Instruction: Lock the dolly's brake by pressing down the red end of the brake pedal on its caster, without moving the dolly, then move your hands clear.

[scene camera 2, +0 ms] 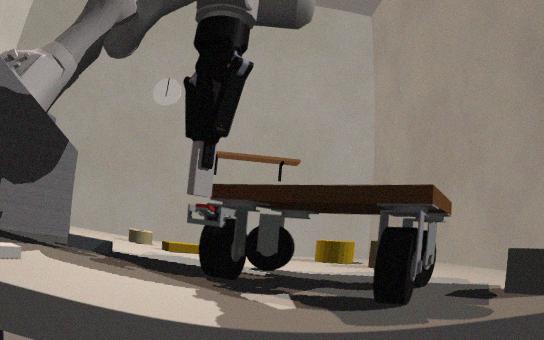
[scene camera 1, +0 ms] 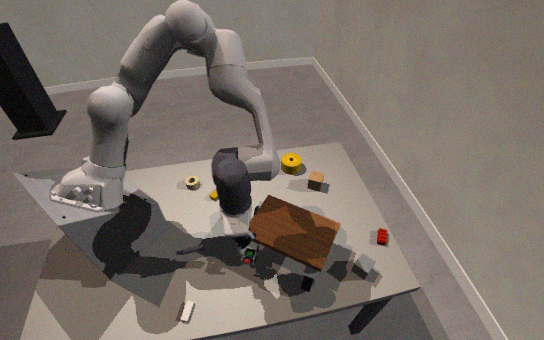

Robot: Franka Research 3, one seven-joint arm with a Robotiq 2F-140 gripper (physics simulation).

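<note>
The dolly, with its brown wooden deck (scene camera 1: 295, 232) (scene camera 2: 325, 198), stands on its casters on the table. The brake pedal sits on the caster (scene camera 2: 215, 252) at the deck's near-left corner in scene camera 2. Its red end (scene camera 1: 247, 260) (scene camera 2: 205, 207) points outward and looks tilted up in scene camera 2. Its green end (scene camera 1: 250, 253) shows in scene camera 1 but not in scene camera 2. My gripper (scene camera 2: 200, 192) is shut and empty, pointing down, with its fingertips a small gap above the pedal. In scene camera 1 the wrist largely hides the fingers.
A yellow cylinder (scene camera 1: 291, 164) (scene camera 2: 335, 251) and a wooden block (scene camera 1: 315, 181) lie behind the dolly. A red brick (scene camera 1: 382, 236) and a grey block (scene camera 1: 364, 266) lie right of it. A tan ring (scene camera 1: 192, 185), a yellow bar (scene camera 2: 180, 247) and a white block (scene camera 1: 187, 311) lie to the left.
</note>
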